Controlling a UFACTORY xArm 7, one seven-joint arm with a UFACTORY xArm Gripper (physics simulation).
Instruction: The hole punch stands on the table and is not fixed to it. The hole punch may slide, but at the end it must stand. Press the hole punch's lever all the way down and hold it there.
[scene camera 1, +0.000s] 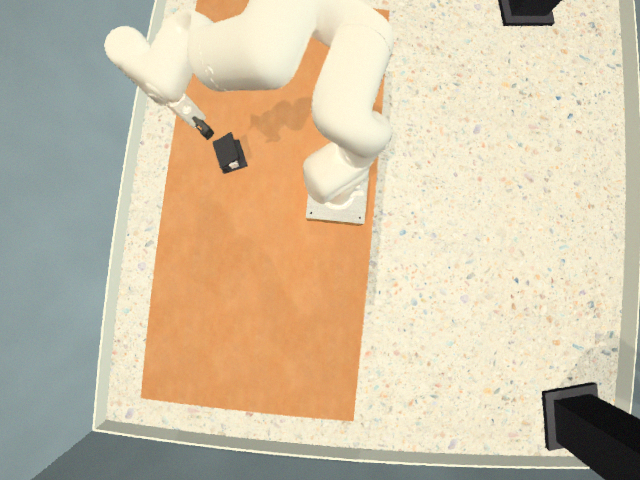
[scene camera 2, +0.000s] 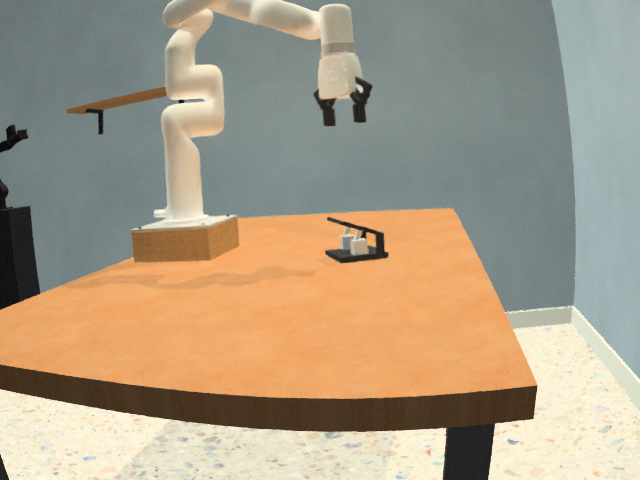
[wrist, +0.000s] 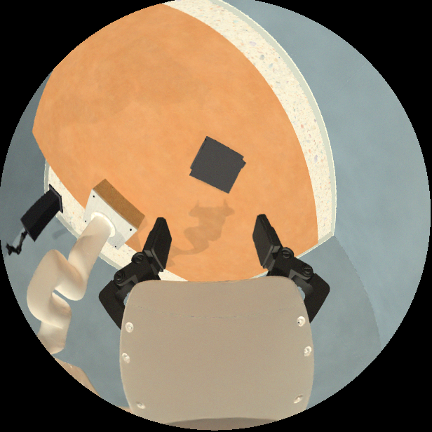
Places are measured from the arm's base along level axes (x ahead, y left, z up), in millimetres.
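Where they show: gripper, fingertip midpoint: (scene camera 1: 199, 126) (scene camera 2: 344, 124); arm's base, origin of the base link: (scene camera 2: 186, 221).
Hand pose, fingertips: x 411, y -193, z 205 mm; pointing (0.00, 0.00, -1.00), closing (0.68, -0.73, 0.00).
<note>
Each offset is from my fingertips to the top centre of the thing. "spot": to the spot under its first point. Level surfaces: height alone.
The black hole punch @(dx +4, dy -23, dz -203 mm) (scene camera 1: 227, 149) (scene camera 2: 338, 255) (wrist: 218, 165) stands upright on the table @(dz -288 mm) (scene camera 1: 253, 310) (scene camera 2: 258, 335) (wrist: 125, 100). Its flat black lever @(spot: dx +4, dy -79, dz -217 mm) (scene camera 2: 356, 226) slopes up from the hinge post at the right to a raised free end at the left in scene camera 2, over two light grey blocks @(spot: dx +6, dy -77, dz -256 mm) (scene camera 2: 358, 245). In the wrist view the lever's top hides most of the base. My gripper (scene camera 2: 344, 122) (wrist: 211, 226) points down, open and empty, high above the table and well above the lever, not touching it. In scene camera 1 one dark finger shows beside the punch's upper left.
The arm's white base plate (scene camera 1: 334, 212) (scene camera 2: 173, 223) (wrist: 116, 240) is on a wooden block (scene camera 2: 170, 245) at the table's side. A wooden shelf (scene camera 2: 124, 99) is on the wall behind the arm. Black stands (scene camera 1: 573, 413) (scene camera 2: 18, 248) are off the table.
</note>
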